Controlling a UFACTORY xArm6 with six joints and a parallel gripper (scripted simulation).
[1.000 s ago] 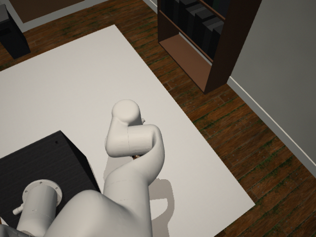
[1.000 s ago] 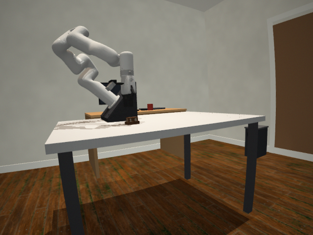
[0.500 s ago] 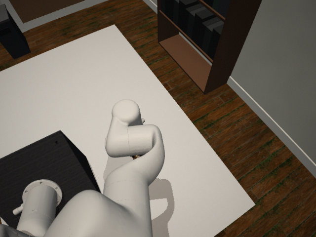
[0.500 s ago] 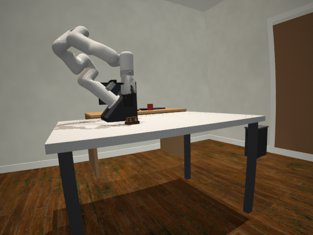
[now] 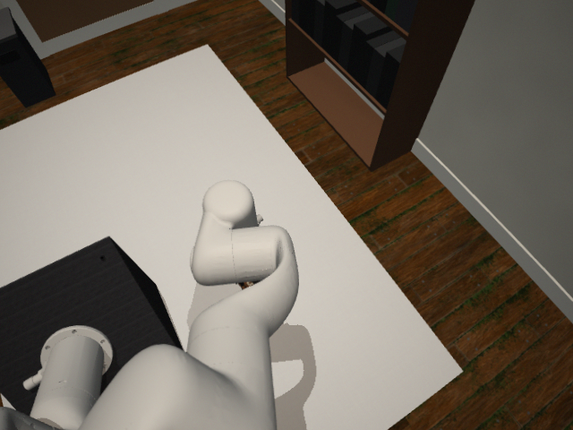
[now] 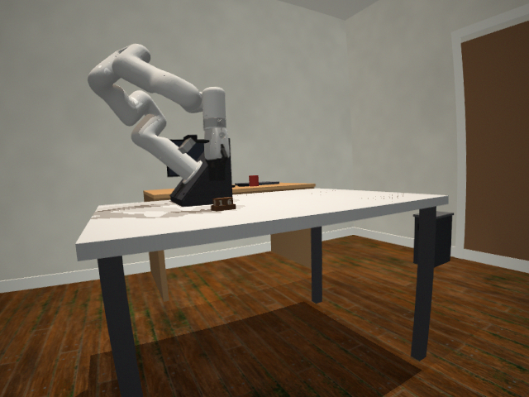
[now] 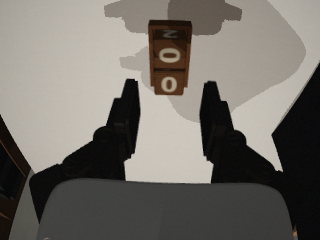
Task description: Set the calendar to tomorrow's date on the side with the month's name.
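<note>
The brown tray lies 11 cm below my hand and 2 cm to the left of it.
</note>
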